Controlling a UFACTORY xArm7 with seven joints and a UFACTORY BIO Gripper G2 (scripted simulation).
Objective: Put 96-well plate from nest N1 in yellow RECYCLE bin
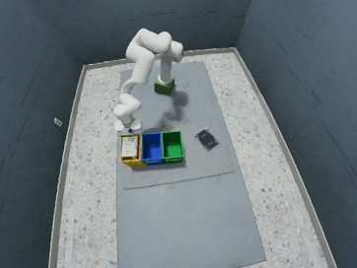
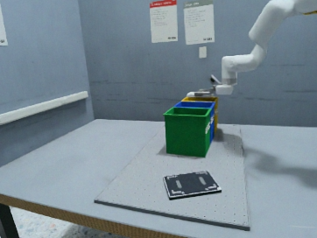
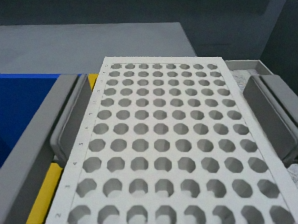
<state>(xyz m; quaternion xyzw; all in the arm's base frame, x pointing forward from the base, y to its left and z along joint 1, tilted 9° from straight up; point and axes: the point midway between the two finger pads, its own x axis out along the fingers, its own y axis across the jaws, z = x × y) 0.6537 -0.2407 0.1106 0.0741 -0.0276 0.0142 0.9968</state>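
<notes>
Now: hand 130 mm above the yellow bin. The rest, counted from my hand: blue bin 130 mm to the left, 130 mm below; then white 96-well plate 10 mm below; then green bin 270 mm to the left, 130 mm below, 10 mm behind.
</notes>
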